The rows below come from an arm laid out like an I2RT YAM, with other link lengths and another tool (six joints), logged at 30 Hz.
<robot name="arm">
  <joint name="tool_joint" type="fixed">
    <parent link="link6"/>
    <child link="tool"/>
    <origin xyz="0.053 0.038 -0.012" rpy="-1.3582 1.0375 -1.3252"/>
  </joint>
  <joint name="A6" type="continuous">
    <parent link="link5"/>
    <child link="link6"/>
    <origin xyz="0.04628 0 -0.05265"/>
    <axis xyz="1 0 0"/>
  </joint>
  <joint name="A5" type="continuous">
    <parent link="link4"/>
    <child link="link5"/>
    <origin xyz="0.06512 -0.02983 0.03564"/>
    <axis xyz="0 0 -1"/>
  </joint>
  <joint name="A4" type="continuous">
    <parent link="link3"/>
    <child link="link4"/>
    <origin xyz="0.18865 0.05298 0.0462"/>
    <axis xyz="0 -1 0"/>
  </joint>
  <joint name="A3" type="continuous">
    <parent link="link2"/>
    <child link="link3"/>
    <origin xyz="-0.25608 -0.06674 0"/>
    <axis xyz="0 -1 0"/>
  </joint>
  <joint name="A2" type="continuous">
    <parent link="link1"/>
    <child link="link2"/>
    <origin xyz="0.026 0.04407 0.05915"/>
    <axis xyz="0 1 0"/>
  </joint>
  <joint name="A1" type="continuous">
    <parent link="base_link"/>
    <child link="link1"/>
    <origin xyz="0 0 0.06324"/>
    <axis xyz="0 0 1"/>
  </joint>
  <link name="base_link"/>
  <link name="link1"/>
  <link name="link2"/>
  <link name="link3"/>
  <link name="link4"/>
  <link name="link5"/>
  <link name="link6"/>
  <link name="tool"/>
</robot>
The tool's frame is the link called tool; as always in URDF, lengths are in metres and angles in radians. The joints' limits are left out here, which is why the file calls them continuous.
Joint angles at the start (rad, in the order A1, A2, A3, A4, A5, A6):
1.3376 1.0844 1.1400 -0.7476 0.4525 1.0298
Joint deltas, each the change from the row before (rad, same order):
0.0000 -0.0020 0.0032 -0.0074 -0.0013 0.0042
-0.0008 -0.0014 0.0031 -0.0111 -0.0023 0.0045
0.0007 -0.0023 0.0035 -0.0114 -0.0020 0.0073
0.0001 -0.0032 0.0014 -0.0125 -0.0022 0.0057
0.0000 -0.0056 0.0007 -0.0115 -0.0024 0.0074
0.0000 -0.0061 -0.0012 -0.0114 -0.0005 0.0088
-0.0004 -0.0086 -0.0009 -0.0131 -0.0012 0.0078
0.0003 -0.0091 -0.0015 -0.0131 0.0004 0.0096
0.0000 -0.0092 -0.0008 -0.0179 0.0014 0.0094
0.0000 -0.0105 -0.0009 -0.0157 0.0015 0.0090
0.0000 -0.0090 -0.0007 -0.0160 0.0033 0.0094
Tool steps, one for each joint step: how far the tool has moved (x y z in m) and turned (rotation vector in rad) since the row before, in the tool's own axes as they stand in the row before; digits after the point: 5 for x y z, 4 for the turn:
-0.00018 -0.00045 -0.00094 0.0002 0.0024 0.0032
0.00043 -0.00077 -0.00079 0.0018 0.0062 0.0019
0.00027 -0.00062 -0.00117 0.0008 0.0055 0.0044
0.00096 -0.00102 -0.00109 0.0019 0.0073 0.0020
0.00069 -0.00122 -0.00152 0.0010 0.0053 0.0051
0.00103 -0.00157 -0.00132 0.0033 0.0053 0.0057
0.00097 -0.00192 -0.00192 0.0025 0.0047 0.0055
0.00102 -0.00206 -0.00193 0.0036 0.0040 0.0067
0.00145 -0.00258 -0.00201 0.0064 0.0065 0.0046
0.00107 -0.00255 -0.00223 0.0050 0.0038 0.0058
0.00110 -0.00260 -0.00184 0.0073 0.0039 0.0052

